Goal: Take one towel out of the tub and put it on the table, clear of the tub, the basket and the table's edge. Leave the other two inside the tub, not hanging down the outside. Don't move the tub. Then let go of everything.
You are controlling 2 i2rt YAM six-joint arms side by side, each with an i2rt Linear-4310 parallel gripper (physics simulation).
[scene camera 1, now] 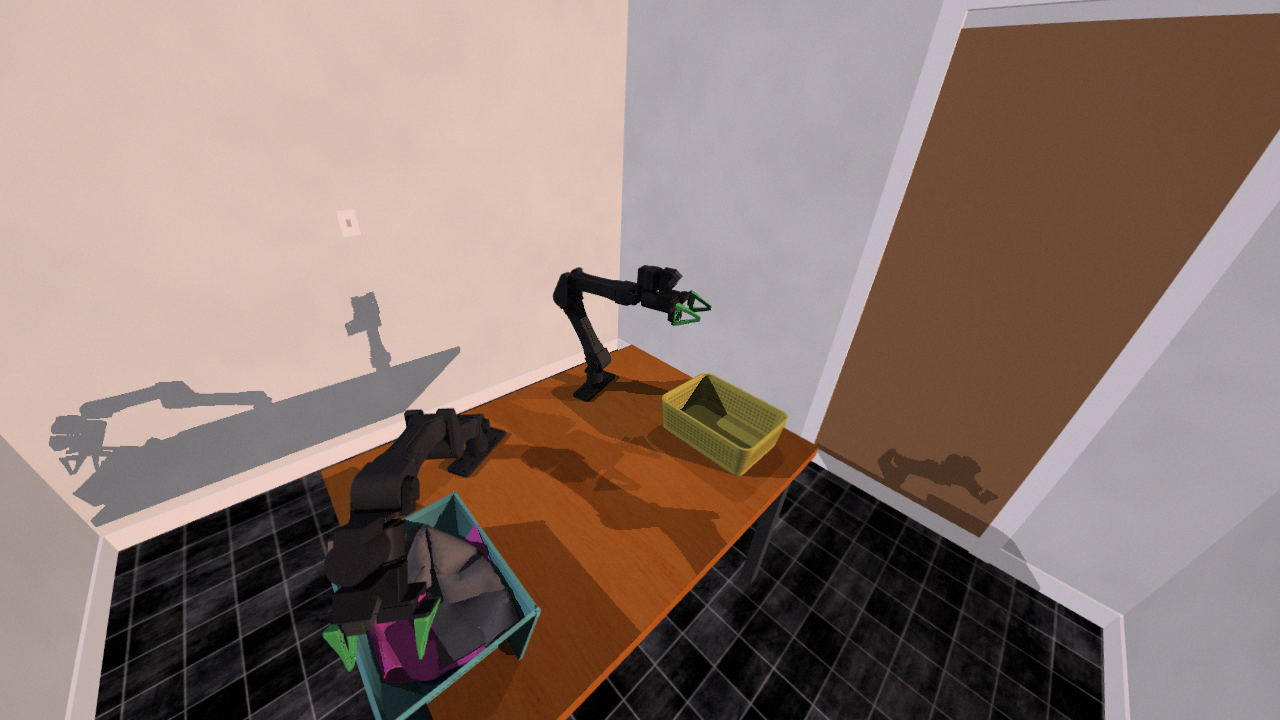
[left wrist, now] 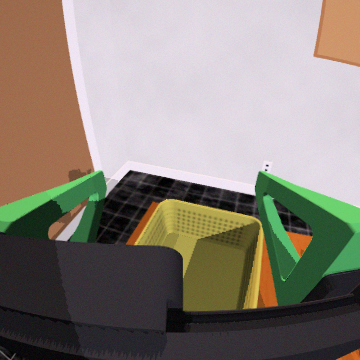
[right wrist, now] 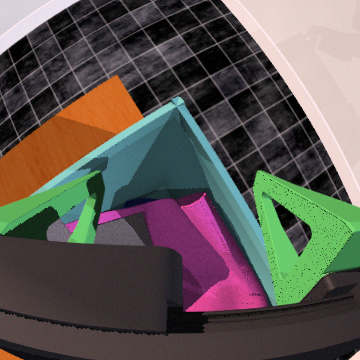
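Observation:
A teal tub (scene camera 1: 525, 632) (right wrist: 130, 150) stands on the table at the lower left of scene camera 1. A grey towel (scene camera 1: 465, 582) (right wrist: 120, 232) lies bunched in it, over a magenta towel (scene camera 1: 407, 646) (right wrist: 185, 230). A sliver of dark blue cloth (right wrist: 142, 202) shows beside the magenta one; most of it is hidden. My right gripper (scene camera 1: 384, 660) (right wrist: 178, 178) is open and empty at the tub's left side in scene camera 1, one finger over the magenta towel and the other by the left wall. My left gripper (scene camera 1: 704, 313) (left wrist: 180, 178) is open and empty, high above the basket.
A yellow basket (scene camera 1: 716, 447) (left wrist: 200, 220) stands near the table's far right corner, with no towel seen in it. The wooden table (scene camera 1: 644, 582) (right wrist: 100, 110) lies between tub and basket. The tub stands near the table's edge. The right arm covers part of the tub in scene camera 1.

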